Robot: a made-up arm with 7 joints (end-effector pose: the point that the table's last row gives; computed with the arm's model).
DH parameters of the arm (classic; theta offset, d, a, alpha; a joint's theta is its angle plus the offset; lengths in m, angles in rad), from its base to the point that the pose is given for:
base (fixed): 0.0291 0 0.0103 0
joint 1: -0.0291 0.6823 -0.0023 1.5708
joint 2: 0 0.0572 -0.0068 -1.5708
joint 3: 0 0.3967 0.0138 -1.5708
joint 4: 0 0.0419 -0.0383 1.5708
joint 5: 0 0.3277 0.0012 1.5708
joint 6: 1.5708 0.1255 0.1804 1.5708
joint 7: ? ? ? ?
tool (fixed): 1.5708 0.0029 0 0
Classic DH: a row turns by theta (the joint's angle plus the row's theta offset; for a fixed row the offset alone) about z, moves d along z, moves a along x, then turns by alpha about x.
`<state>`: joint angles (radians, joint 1 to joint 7).
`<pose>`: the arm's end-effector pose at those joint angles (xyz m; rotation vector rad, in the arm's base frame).
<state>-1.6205 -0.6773 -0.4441 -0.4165 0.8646 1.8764 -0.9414</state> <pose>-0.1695 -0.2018 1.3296 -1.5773 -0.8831 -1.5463</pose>
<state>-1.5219 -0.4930 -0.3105 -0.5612 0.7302 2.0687 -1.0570</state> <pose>-0.1630 -0.0502 1.2974 -1.8253 -1.4399 -1.5020</pose>
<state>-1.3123 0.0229 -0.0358 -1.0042 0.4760 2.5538 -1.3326</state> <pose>-0.2219 0.1522 1.0813 0.8579 2.1570 0.8160</pose>
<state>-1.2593 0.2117 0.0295 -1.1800 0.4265 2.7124 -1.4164</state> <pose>-0.2346 0.1717 1.0151 0.2997 2.1021 0.5061</pose>
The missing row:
joint 7: 1.5708 0.0266 0.027 1.5708
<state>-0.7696 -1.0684 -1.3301 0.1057 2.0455 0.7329 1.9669</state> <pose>0.4103 -0.6836 1.0406 2.6339 -0.3839 -0.3351</pose>
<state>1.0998 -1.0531 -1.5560 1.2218 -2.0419 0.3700 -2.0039</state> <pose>0.7777 0.3510 0.9044 0.8653 -1.2706 0.6322</pose>
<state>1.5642 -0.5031 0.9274 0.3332 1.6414 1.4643 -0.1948</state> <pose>-0.0546 0.5598 1.1829 -1.7728 -1.6012 -1.8741</pose>
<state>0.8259 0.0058 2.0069 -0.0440 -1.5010 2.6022 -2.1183</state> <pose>0.1377 -0.2447 1.2396 0.2366 -1.1393 -1.3434</pose>
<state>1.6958 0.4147 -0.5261 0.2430 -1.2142 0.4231 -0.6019</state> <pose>0.0560 -0.4074 1.5380 -0.4214 -0.2460 -0.1370</pose>
